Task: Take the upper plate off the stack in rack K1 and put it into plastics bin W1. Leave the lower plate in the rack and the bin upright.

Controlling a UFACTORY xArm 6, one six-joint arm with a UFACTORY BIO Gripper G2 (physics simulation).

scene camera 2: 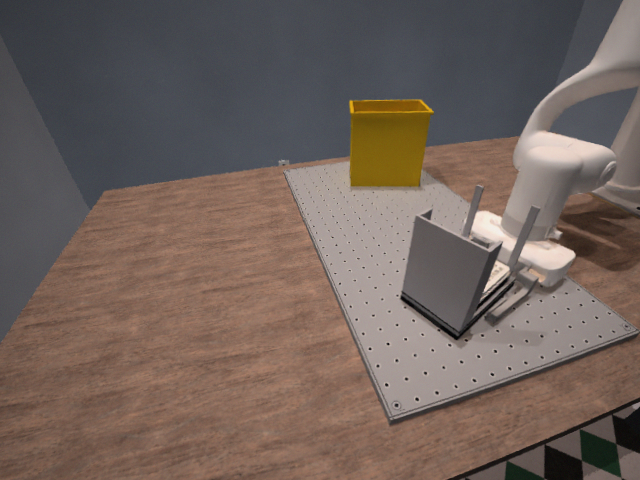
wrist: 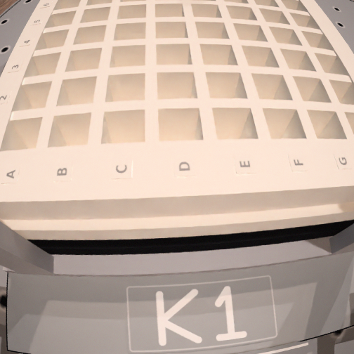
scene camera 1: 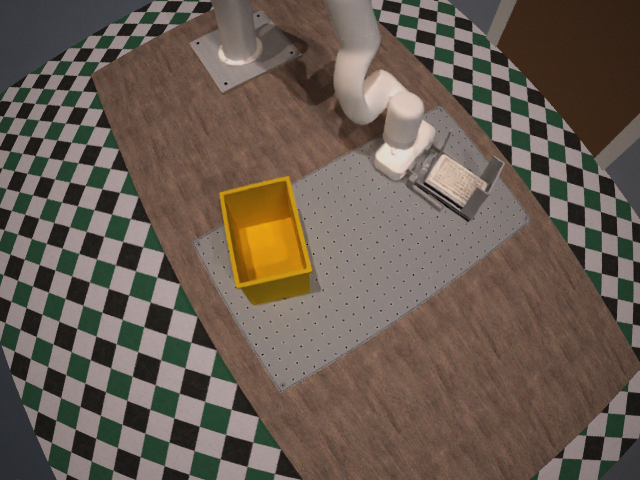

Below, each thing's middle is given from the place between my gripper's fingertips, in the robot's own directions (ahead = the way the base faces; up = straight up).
The cream plate (scene camera 1: 448, 177) lies 30 mm above my hand and 10 mm behind it. From my hand the other things lie so: yellow plastics bin W1 (scene camera 1: 269, 257): 440 mm to the right, 80 mm above, 10 mm behind.
